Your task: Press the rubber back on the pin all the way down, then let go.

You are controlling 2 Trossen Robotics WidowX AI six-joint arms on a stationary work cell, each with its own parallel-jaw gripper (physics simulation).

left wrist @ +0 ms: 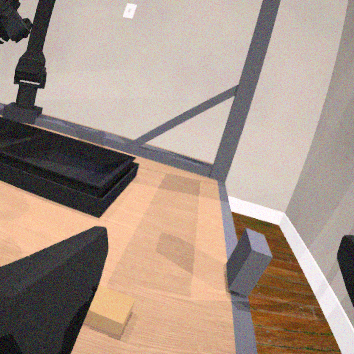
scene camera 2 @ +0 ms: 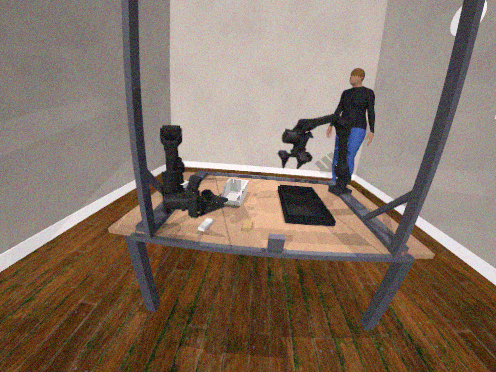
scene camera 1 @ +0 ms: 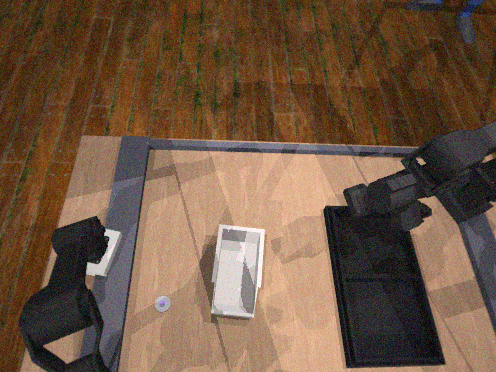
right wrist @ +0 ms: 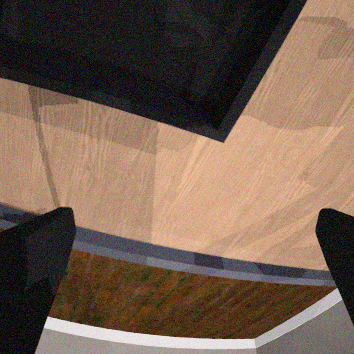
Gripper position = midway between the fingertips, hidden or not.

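Note:
Open and empty, the left gripper (scene camera 2: 226, 202) holds nothing; the left wrist view shows this gripper (left wrist: 229, 245) too. The right gripper (scene camera 1: 364, 196), which also appears in the right wrist view as the gripper (right wrist: 200, 222), is likewise open and holding nothing. The scene includes a black tray (left wrist: 80, 175) and a white bin (scene camera 1: 237, 272) as well.

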